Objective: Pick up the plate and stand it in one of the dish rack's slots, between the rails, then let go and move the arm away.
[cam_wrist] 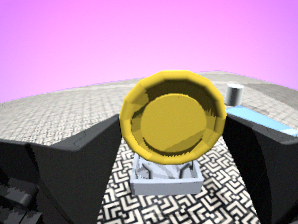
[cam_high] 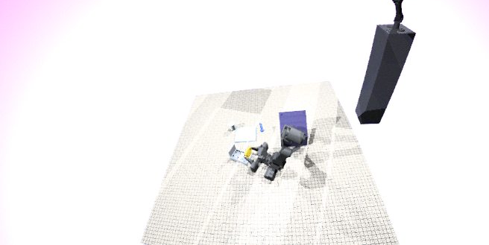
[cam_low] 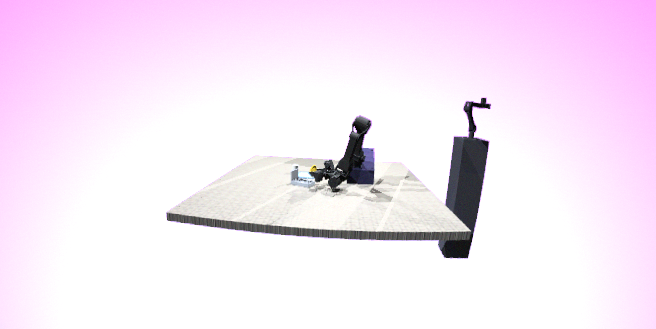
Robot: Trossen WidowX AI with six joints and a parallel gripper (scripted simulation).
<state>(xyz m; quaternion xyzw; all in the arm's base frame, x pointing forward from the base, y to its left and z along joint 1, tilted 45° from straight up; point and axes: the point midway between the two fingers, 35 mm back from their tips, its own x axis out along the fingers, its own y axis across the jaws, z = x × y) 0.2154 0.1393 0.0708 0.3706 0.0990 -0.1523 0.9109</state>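
Right now the grey dish rack is 6 cm ahead of my gripper tip, 2 cm to the right of it and 7 cm below it. Round my gripper tip: light blue mat 6 cm ahead, 21 cm to the right, 9 cm below; then yellow plate 1 cm behind; then blue spoon 6 cm behind, 27 cm to the right, 9 cm below.
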